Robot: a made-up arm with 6 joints.
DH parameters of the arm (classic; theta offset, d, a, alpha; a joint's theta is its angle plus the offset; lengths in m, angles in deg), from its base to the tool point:
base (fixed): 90 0.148 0 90
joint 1: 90 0.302 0.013 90
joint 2: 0 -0.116 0.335 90
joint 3: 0 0.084 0.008 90
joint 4: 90 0.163 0.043 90
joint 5: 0 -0.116 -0.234 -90
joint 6: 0 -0.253 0.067 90
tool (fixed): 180 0.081 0 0
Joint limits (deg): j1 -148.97..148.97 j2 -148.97..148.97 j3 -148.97..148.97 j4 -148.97..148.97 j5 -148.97..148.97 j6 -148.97..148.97
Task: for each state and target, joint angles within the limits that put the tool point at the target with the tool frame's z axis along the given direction. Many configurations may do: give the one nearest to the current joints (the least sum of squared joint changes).
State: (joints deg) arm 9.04 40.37 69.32 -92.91 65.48 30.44
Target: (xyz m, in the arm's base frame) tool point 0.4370 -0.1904 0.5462 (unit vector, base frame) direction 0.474 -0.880 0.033
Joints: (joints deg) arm 46.57 9.06 78.44 -142.69 87.73 56.14
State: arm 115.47 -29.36 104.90 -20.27 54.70 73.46
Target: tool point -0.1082 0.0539 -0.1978 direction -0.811 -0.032 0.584
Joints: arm 120.79 -46.84 139.84 -6.00 41.21 93.15
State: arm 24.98 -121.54 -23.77 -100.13 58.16 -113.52
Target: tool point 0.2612 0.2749 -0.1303 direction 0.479 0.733 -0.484
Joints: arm 27.49 -132.87 23.64 -143.90 31.56 -142.01
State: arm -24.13 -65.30 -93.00 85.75 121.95 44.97
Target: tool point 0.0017 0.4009 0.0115 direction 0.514 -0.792 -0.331
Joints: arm -63.04 -40.54 -139.37 71.55 139.59 66.01
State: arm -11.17 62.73 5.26 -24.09 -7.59 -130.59
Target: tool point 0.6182 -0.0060 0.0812 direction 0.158 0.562 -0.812
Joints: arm 38.15 60.43 1.62 -4.26 -2.97 -106.26
